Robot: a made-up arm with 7 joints. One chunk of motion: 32 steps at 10 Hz.
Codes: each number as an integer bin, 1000 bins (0 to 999) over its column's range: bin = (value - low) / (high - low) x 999, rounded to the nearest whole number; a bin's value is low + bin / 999 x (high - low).
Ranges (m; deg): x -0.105..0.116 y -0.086..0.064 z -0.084..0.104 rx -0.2..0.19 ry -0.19..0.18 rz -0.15..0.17
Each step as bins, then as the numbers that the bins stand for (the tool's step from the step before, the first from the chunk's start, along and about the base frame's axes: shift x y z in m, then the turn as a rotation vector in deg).
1 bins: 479 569 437 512 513 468
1 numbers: 0.00096 -0.00056 -0.00176 0.000 0.000 0.000
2 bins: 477 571 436 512 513 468
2 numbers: 0.00052 -0.00026 -0.00195 0.000 0.000 0.000
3 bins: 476 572 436 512 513 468
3 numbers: 0.00030 -0.00011 -0.00195 0.000 0.000 0.000
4 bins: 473 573 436 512 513 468
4 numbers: -0.00036 0.00004 -0.00195 0.000 0.000 0.000
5 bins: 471 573 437 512 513 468
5 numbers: -0.00080 0.00004 -0.00176 0.000 0.000 0.000
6 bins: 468 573 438 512 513 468
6 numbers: -0.00147 0.00004 -0.00157 0.000 0.000 0.000
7 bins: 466 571 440 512 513 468
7 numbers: -0.00191 -0.00026 -0.00120 0.000 0.000 0.000
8 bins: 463 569 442 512 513 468
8 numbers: -0.00257 -0.00056 -0.00082 0.000 0.000 0.000
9 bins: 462 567 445 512 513 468
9 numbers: -0.00280 -0.00086 -0.00026 0.000 0.000 0.000
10 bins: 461 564 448 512 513 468
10 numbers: -0.00302 -0.00132 0.00031 0.000 0.000 0.000
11 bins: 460 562 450 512 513 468
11 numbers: -0.00324 -0.00162 0.00068 0.000 0.000 0.000
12 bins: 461 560 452 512 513 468
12 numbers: -0.00302 -0.00192 0.00106 0.000 0.000 0.000
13 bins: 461 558 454 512 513 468
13 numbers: -0.00302 -0.00222 0.00144 0.000 0.000 0.000
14 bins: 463 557 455 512 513 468
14 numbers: -0.00257 -0.00237 0.00163 0.000 0.000 0.000
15 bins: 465 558 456 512 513 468
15 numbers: -0.00213 -0.00222 0.00181 0.000 0.000 0.000
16 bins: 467 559 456 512 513 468
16 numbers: -0.00169 -0.00207 0.00181 0.000 0.000 0.000
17 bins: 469 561 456 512 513 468
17 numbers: -0.00125 -0.00177 0.00181 0.000 0.000 0.000
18 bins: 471 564 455 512 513 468
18 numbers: -0.00080 -0.00132 0.00163 0.000 0.000 0.000
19 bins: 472 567 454 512 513 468
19 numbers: -0.00058 -0.00086 0.00144 0.000 0.000 0.000
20 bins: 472 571 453 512 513 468
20 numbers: -0.00058 -0.00026 0.00125 0.000 0.000 0.000
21 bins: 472 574 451 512 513 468
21 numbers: -0.00058 0.00019 0.00087 0.000 0.000 0.000
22 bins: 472 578 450 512 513 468
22 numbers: -0.00058 0.00079 0.00068 0.000 0.000 0.000
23 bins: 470 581 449 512 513 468
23 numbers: -0.00103 0.00124 0.00050 0.000 0.000 0.000
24 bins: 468 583 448 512 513 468
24 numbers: -0.00147 0.00154 0.00031 0.000 0.000 0.000
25 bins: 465 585 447 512 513 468
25 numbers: -0.00213 0.00184 0.00012 0.000 0.000 0.000
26 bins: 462 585 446 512 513 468
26 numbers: -0.00280 0.00184 -0.00007 0.000 0.000 0.000
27 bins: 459 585 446 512 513 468
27 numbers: -0.00346 0.00184 -0.00007 0.000 0.000 0.000
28 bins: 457 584 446 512 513 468
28 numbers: -0.00390 0.00169 -0.00007 0.000 0.000 0.000
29 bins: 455 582 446 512 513 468
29 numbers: -0.00434 0.00139 -0.00007 0.000 0.000 0.000
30 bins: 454 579 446 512 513 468
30 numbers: -0.00457 0.00094 -0.00007 0.000 0.000 0.000
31 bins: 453 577 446 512 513 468
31 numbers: -0.00479 0.00064 -0.00007 0.000 0.000 0.000
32 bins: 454 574 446 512 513 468
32 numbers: -0.00457 0.00019 -0.00007 0.000 0.000 0.000
